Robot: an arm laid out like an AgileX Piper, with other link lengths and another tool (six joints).
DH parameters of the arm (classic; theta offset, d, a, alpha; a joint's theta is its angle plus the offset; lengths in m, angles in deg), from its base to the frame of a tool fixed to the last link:
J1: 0 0.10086 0 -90
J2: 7.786 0 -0.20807 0
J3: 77.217 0 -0.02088 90
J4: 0 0.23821 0 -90
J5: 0 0 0 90
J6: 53.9 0.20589 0.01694 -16
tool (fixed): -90 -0.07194 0 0
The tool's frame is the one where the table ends.
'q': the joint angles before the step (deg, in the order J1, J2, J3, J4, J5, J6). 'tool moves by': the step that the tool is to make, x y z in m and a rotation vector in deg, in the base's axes. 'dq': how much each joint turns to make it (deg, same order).
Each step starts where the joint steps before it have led.
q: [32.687, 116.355, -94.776, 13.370, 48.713, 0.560]
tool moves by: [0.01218, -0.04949, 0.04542, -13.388, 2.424, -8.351]
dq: [-3.391, -0.368, -12.067, -14.770, 20.580, 10.385]
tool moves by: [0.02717, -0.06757, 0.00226, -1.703, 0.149, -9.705]
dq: [-10.825, -0.270, -0.202, -1.181, 1.260, -1.127]
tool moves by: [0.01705, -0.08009, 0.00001, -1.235, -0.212, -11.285]
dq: [-12.387, -0.002, 0.004, -0.957, -0.001, -1.083]
